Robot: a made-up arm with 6 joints.
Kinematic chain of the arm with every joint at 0, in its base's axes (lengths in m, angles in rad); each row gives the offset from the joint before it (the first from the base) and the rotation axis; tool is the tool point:
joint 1: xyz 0 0 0.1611 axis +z
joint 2: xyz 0 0 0 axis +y
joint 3: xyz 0 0 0.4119 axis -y
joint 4: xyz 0 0 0 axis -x
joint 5: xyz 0.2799 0 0 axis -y
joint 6: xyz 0 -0.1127 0 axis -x
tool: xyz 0 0 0
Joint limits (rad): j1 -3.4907..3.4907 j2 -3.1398..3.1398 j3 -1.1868..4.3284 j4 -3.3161..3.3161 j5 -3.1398..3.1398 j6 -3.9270..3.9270
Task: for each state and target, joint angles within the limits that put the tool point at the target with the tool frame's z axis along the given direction. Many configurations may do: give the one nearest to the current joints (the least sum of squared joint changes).
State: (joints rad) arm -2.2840 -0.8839 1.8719 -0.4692 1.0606 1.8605
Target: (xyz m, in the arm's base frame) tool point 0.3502 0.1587 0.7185 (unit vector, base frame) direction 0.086 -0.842 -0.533
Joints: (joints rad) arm -2.9944 -0.3608 2.2658 -0.3559 1.1783 1.2449
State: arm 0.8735 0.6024 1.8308 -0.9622 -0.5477 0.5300
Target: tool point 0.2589 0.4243 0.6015 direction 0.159 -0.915 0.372
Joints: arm 1.1557 1.1441 2.6196 -0.9471 -0.3225 0.3607
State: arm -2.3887 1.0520 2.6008 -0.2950 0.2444 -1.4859
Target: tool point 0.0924 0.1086 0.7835 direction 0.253 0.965 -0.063
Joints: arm -3.1669 0.2086 2.5239 -0.1789 -0.2780 -1.1641
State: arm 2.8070 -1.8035 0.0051 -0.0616 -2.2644 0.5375
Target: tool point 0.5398 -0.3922 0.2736 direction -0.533 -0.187 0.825
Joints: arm 2.3596 -1.6322 0.8340 0.4365 -2.5748 0.9242
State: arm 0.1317 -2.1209 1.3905 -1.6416 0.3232 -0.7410
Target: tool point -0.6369 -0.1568 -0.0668 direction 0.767 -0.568 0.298
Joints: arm 0.2051 -2.1011 1.4805 -1.3578 0.7892 -0.1502
